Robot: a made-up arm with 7 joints.
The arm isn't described. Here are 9 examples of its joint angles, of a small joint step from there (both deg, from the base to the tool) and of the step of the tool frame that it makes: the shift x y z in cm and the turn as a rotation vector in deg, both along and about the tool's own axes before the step.
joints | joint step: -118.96 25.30 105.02 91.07 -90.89 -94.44 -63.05 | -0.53 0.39 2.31 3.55 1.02 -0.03 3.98
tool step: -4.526 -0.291 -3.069 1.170 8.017 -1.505
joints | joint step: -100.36 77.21 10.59 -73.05 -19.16 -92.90 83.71 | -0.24 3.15 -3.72 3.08 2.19 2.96 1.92
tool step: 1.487 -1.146 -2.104 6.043 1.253 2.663
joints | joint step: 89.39 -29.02 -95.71 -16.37 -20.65 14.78 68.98 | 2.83 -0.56 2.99 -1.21 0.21 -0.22 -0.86
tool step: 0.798 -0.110 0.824 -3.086 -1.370 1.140
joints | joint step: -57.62 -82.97 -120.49 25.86 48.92 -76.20 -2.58 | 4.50 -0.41 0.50 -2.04 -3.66 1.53 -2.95
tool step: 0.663 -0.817 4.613 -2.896 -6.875 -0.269
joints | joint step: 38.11 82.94 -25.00 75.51 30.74 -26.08 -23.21 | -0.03 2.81 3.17 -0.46 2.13 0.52 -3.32
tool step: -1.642 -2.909 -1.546 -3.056 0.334 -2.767
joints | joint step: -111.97 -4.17 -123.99 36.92 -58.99 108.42 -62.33 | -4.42 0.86 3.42 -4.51 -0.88 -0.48 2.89
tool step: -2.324 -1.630 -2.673 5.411 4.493 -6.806
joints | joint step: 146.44 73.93 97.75 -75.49 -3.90 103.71 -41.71 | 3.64 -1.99 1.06 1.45 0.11 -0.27 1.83
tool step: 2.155 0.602 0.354 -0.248 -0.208 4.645
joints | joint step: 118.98 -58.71 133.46 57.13 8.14 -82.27 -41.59 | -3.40 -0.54 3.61 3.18 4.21 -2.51 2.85
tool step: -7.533 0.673 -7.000 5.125 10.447 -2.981
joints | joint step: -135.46 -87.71 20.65 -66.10 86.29 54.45 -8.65 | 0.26 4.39 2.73 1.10 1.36 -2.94 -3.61
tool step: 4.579 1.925 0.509 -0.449 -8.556 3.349
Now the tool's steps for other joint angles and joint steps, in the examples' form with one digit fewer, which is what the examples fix.
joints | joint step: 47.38 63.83 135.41 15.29 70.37 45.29 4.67 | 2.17 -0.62 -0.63 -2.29 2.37 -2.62 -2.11
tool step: 1.03 0.79 0.11 -2.07 -1.88 1.41
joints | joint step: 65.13 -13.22 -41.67 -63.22 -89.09 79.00 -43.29 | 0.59 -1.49 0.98 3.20 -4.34 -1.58 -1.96
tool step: 0.60 1.31 -0.05 1.98 -2.43 -0.30
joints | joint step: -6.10 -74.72 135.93 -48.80 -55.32 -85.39 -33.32 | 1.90 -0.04 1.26 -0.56 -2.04 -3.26 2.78
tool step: 1.23 0.91 0.49 -1.10 2.40 3.87
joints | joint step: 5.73 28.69 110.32 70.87 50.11 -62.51 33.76 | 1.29 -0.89 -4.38 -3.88 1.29 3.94 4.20
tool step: -1.03 -0.16 0.31 -1.94 4.31 -3.11
